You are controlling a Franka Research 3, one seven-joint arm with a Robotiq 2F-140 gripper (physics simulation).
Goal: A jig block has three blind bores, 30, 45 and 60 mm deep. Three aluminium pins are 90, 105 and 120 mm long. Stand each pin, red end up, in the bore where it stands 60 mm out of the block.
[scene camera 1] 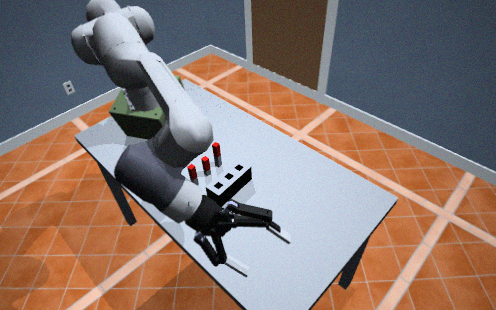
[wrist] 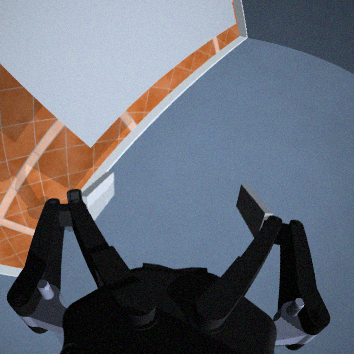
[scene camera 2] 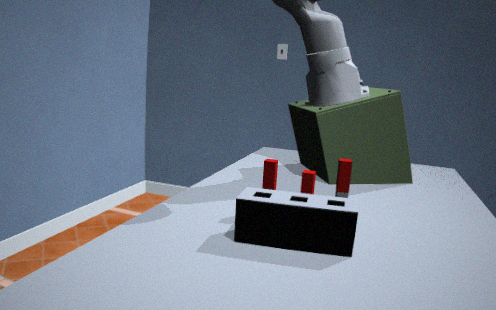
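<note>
The jig block (scene camera 1: 237,187) (scene camera 2: 295,226) has a light top with three dark, empty-looking square bores; their depths cannot be seen. Three square pins with red upper ends stand upright in a row on the robot's side of the block: a left pin (scene camera 1: 193,172) (scene camera 2: 270,174), a middle pin (scene camera 1: 205,164) (scene camera 2: 308,182) and a right pin (scene camera 1: 216,150) (scene camera 2: 344,175). The middle pin looks shortest, the right one tallest. Their lower parts are partly hidden behind the block in scene camera 2. My gripper (scene camera 1: 262,255) (wrist: 176,189) is wide open and empty, raised above the table and tilted outward, away from the pins.
The arm stands on a green base box (scene camera 1: 137,122) (scene camera 2: 367,140) at one end of the table (scene camera 1: 325,200) (scene camera 2: 425,240). The forearm and wrist hang close to the pins and block in scene camera 1. A table corner, floor and wall show in the wrist view.
</note>
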